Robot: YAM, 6 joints.
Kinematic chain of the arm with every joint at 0, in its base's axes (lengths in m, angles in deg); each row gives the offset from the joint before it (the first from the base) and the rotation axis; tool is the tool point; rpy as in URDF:
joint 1: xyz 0 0 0.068 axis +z
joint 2: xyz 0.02 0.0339 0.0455 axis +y
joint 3: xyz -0.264 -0.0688 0 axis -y
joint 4: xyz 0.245 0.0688 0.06 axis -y
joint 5: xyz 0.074 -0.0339 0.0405 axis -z
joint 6: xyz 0.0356 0 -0.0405 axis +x
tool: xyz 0 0 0 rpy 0 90 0
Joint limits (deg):
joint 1: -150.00..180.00
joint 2: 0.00..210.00
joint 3: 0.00..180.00
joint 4: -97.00..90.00
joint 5: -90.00..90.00
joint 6: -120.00..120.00
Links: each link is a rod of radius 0.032 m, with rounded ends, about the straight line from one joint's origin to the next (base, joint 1, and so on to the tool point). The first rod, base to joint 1, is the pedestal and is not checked.
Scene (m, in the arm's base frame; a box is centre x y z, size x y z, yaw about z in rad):
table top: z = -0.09
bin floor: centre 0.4 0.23 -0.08 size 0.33 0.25 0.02 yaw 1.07
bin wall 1: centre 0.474 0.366 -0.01 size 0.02 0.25 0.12 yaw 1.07
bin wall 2: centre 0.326 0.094 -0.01 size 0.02 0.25 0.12 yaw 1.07
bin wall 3: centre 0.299 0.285 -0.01 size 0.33 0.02 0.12 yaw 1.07
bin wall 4: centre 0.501 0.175 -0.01 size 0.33 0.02 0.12 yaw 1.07
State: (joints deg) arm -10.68 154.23 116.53 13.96 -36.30 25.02
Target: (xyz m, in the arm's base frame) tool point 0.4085 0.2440 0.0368
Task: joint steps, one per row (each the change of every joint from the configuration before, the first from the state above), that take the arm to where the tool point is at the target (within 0.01 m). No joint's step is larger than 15 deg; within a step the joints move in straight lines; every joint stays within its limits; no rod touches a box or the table.
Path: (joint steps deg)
1: 12.86 -10.17 -10.46 -4.12 -2.46 0.00
2: 12.85 -10.17 -10.46 -4.12 -2.45 0.00
3: 12.86 -10.17 -10.47 -4.12 -2.46 0.00
4: 0.04 8.34 0.22 0.55 0.75 0.00
5: 0.04 8.35 0.21 0.56 0.75 0.00

